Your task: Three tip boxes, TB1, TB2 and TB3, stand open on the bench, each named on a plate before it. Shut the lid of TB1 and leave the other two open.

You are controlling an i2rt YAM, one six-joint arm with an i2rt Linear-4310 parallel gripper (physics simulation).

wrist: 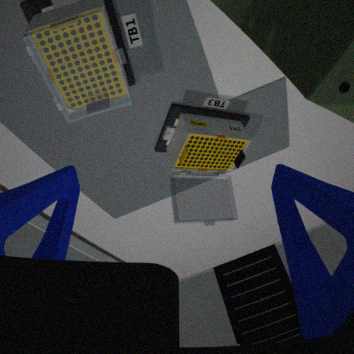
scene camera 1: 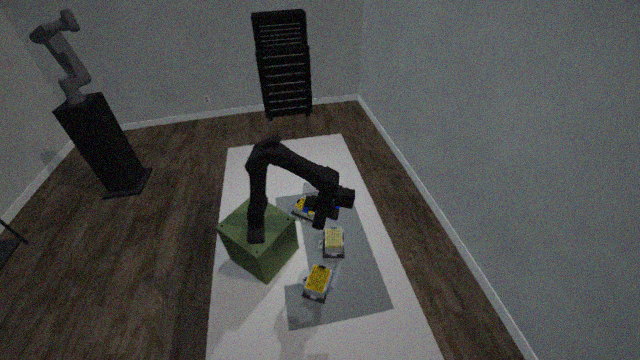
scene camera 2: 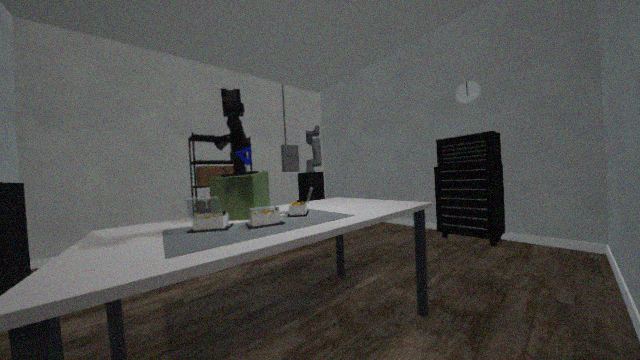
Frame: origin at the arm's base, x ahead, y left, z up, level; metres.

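Seen in the pictures: gripper, fingertip midpoint: (scene camera 2: 248,163); arm's base at its link origin: (scene camera 1: 256,223) (scene camera 2: 240,174).
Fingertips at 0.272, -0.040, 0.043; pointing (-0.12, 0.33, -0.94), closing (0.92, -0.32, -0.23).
Note:
Offsets run from my fingertips to a thing's top centre, as dx, dy, dz. "pt": to the spot under its first point. Level surfaces: height alone.
TB1 {+0.061, +0.036, -0.208} (scene camera 1: 333,241) (scene camera 2: 265,216) (wrist: 82,62) is the middle box. Its clear lid lies down over the yellow rack. TB3 {-0.034, +0.266, -0.219} (scene camera 2: 298,208) (wrist: 210,152) is the box nearest the drawer cabinet, and its clear lid {pt +0.067, +0.297, -0.173} (scene camera 2: 310,194) (wrist: 204,199) stands open. TB3 is partly hidden by the arm in scene camera 1. TB2 (scene camera 1: 318,281) (scene camera 2: 211,221) is at the other end with its lid {pt +0.034, -0.200, -0.172} (scene camera 2: 204,205) raised; it does not show in the wrist view. My gripper (scene camera 1: 322,209) (scene camera 2: 244,156) (wrist: 175,175) is open and empty, above the boxes and apart from them.
The green block (scene camera 1: 280,250) (scene camera 2: 260,190) under the arm's base stands beside the boxes. A grey mat {dz -0.285} (scene camera 1: 367,285) (scene camera 2: 185,244) lies under them on the white bench {dz -0.288} (scene camera 1: 235,325) (scene camera 2: 65,280). A black drawer cabinet (scene camera 1: 285,65) (scene camera 2: 467,185) stands beyond the bench.

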